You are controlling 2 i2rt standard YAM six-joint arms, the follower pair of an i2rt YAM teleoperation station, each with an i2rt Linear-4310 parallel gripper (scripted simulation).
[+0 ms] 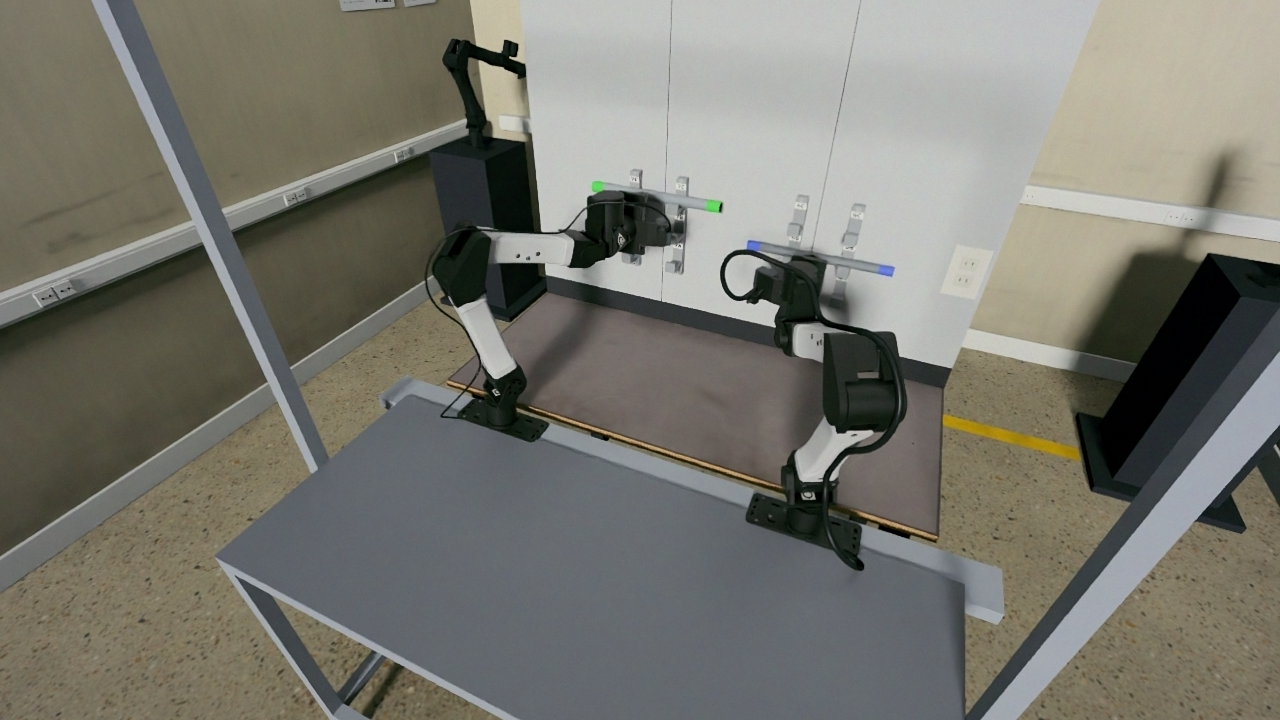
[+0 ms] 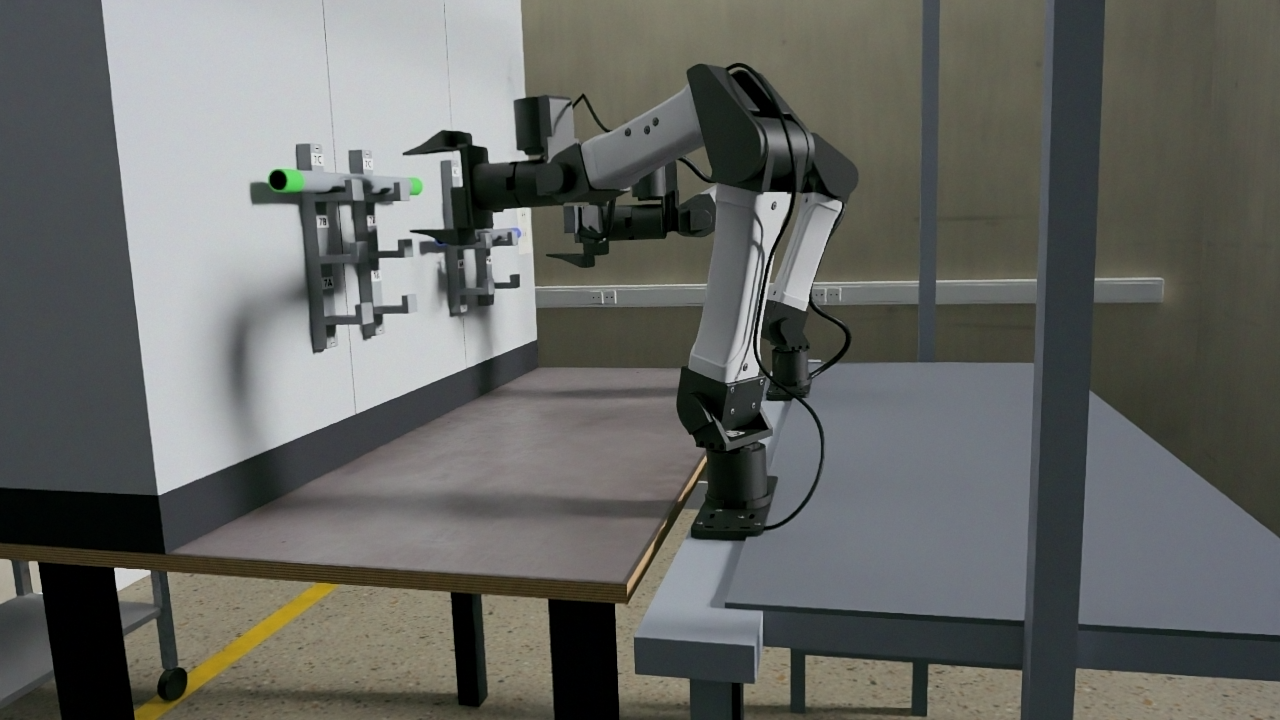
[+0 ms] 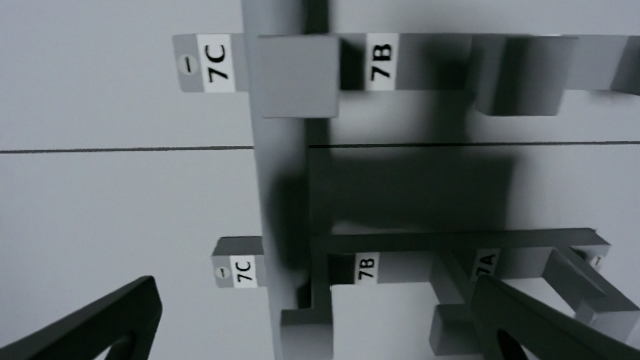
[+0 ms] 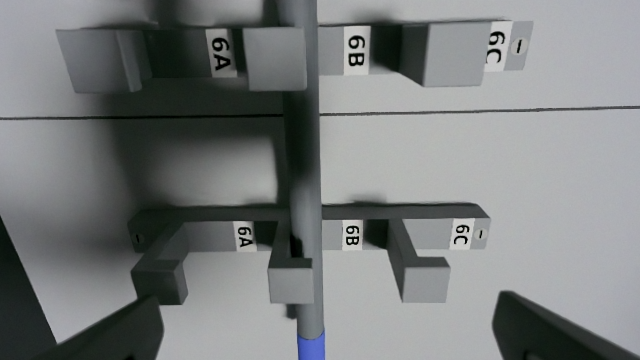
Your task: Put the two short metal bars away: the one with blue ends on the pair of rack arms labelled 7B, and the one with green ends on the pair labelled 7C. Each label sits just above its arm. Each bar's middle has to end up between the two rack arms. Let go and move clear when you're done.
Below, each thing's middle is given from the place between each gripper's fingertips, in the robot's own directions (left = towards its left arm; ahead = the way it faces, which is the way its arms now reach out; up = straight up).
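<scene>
My left hand [image 2: 408, 193] is 1 cm below the green-ended bar [image 2: 280, 180], 1 cm to the right of it and 8 cm short of it. There's also the wall socket plate [image 1: 984, 256], which is 5 cm below my left hand, 70 cm to the right of it and 12 cm ahead of it.
The green-ended bar is 60 mm above my right hand, 120 mm ahead of it and 400 mm to the left of it. And with the wall socket plate, my right gripper is 160 mm short of it and 300 mm to the left of it.
</scene>
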